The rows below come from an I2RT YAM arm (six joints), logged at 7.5 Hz.
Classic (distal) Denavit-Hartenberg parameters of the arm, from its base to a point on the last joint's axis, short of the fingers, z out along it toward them. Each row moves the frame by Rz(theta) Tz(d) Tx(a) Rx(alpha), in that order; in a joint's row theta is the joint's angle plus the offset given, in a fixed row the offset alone. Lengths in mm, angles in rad.
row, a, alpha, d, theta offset
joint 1, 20, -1.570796, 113.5, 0
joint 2, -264, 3.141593, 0, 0
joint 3, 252.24, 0, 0, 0.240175
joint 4, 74, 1.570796, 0, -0.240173
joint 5, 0, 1.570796, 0, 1.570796
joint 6, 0, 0, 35.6, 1.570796
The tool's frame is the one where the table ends.
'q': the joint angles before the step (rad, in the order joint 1, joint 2, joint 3, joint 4, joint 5, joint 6). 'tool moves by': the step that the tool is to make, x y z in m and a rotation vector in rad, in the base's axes. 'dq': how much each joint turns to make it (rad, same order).
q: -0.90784 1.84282 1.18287 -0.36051 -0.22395 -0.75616
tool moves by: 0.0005 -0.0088 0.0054 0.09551 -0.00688 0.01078
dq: -0.01929 0.03682 0.08573 -0.11923 -0.07007 0.00532
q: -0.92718 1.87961 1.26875 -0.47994 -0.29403 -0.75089
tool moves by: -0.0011 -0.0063 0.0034 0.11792 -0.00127 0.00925
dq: -0.01853 0.03971 0.08264 -0.13562 -0.07598 0.00487
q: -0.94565 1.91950 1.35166 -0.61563 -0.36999 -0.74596
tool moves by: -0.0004 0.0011 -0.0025 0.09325 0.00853 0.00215
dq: -0.00311 0.02438 0.03256 -0.08418 -0.04645 0.01226
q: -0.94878 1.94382 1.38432 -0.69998 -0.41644 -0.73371
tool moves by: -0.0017 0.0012 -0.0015 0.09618 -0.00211 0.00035
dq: -0.00652 0.02055 0.02799 -0.08029 -0.05720 0.00997
